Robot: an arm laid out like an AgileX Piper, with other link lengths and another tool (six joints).
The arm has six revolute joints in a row. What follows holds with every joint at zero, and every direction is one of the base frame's. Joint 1 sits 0.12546 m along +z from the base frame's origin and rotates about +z. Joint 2 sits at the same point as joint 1 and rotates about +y. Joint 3 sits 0.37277 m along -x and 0.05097 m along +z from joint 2 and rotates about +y. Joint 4 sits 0.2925 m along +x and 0.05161 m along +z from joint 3 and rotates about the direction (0.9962, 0, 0.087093). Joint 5 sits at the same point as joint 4 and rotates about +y. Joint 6 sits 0.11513 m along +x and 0.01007 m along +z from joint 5 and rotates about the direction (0.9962, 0, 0.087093). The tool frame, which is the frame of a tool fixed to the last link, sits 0.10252 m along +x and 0.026 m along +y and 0.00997 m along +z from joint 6; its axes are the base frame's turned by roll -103.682, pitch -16.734 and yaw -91.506 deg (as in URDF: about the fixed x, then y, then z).
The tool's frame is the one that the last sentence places.
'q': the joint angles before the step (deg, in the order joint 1, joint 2, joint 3, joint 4, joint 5, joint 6). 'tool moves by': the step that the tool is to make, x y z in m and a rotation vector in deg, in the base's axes. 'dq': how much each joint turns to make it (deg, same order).
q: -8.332 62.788 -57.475 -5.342 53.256 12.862
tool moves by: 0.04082 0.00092 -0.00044 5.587 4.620 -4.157
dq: 0.221 8.819 -7.952 2.217 4.813 4.804
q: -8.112 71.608 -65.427 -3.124 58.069 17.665
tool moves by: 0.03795 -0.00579 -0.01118 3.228 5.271 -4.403
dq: 0.000 8.541 -7.184 0.265 4.540 4.705
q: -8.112 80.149 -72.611 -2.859 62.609 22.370
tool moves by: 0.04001 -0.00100 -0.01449 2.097 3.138 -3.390
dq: 0.810 7.691 -6.223 -0.082 2.129 4.457
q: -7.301 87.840 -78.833 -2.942 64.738 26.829
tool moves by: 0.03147 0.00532 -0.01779 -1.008 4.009 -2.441
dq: 2.762 6.822 -5.883 -3.211 3.359 5.505
